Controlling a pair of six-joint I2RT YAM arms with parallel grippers.
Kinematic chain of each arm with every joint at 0, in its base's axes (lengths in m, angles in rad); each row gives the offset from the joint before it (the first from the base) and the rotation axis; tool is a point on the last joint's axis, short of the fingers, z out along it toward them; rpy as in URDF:
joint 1: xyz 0 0 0.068 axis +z
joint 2: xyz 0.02 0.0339 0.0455 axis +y
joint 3: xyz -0.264 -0.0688 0 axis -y
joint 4: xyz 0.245 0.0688 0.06 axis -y
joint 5: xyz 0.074 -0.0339 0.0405 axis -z
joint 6: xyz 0.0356 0 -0.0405 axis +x
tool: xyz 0 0 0 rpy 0 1.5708 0
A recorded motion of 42 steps. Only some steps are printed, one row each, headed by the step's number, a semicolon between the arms.
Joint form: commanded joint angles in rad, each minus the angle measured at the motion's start. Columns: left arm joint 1, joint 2, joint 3, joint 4, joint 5, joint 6; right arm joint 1, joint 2, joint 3, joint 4, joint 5, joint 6.
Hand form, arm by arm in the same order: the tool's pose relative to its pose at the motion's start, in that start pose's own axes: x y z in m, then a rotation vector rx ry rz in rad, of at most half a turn. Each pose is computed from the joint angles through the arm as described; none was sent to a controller.
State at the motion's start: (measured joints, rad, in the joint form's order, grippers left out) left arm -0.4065 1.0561 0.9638 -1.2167 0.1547 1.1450; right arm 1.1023 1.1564 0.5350 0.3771 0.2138 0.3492
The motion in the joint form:
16: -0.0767 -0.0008 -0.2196 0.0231 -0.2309 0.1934; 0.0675 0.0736 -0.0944 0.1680 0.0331 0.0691
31: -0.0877 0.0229 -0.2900 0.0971 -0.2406 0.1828; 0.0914 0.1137 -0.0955 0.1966 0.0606 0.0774
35: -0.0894 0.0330 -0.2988 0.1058 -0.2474 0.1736; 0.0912 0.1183 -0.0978 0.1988 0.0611 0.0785
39: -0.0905 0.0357 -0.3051 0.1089 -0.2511 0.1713; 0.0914 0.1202 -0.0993 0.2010 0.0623 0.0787
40: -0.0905 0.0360 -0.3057 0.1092 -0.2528 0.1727; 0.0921 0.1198 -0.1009 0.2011 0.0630 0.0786
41: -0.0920 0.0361 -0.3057 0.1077 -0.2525 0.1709; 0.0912 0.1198 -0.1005 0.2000 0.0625 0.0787
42: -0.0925 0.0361 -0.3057 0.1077 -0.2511 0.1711; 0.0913 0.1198 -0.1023 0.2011 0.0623 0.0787
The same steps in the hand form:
16: 0.0184 -0.0289 0.0518 0.1182 0.2708 0.2602; 0.0339 0.0056 0.0027 -0.0314 0.0087 0.0532
31: 0.0221 -0.0327 0.0718 0.1330 0.2861 0.2608; 0.0414 0.0097 0.0066 -0.0233 0.0168 0.0524
35: 0.0227 -0.0329 0.0752 0.1389 0.2965 0.2538; 0.0428 0.0092 0.0071 -0.0209 0.0207 0.0522
39: 0.0233 -0.0336 0.0770 0.1428 0.3021 0.2528; 0.0435 0.0090 0.0072 -0.0195 0.0214 0.0520
40: 0.0235 -0.0337 0.0771 0.1429 0.3038 0.2544; 0.0439 0.0089 0.0070 -0.0191 0.0223 0.0514
41: 0.0233 -0.0339 0.0771 0.1443 0.3041 0.2540; 0.0438 0.0087 0.0070 -0.0185 0.0228 0.0515
42: 0.0232 -0.0340 0.0771 0.1449 0.3027 0.2546; 0.0443 0.0085 0.0069 -0.0185 0.0235 0.0513

